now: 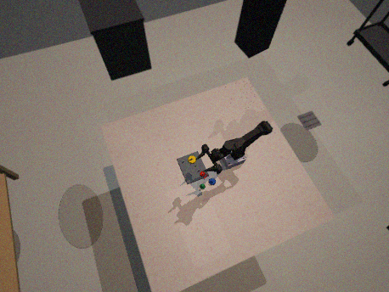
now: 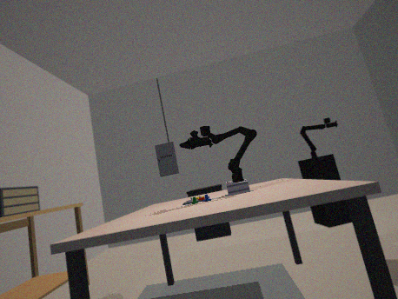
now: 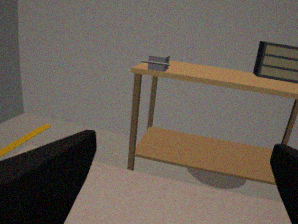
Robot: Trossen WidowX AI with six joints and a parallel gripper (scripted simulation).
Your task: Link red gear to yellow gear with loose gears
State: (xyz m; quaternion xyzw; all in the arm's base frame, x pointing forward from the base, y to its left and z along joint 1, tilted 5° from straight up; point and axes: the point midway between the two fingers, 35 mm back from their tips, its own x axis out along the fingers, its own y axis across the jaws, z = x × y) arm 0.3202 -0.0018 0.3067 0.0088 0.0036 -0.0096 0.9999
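Right now my gripper tip is 380 mm above the green gear, 30 mm to the right of it and 30 mm past it. Round my gripper tip: red gear: 380 mm below, 80 mm behind, 40 mm to the right; dark blue gear: 380 mm below, 110 mm behind, 40 mm to the left; red arrow: 390 mm below, 90 mm behind, 20 mm to the right.
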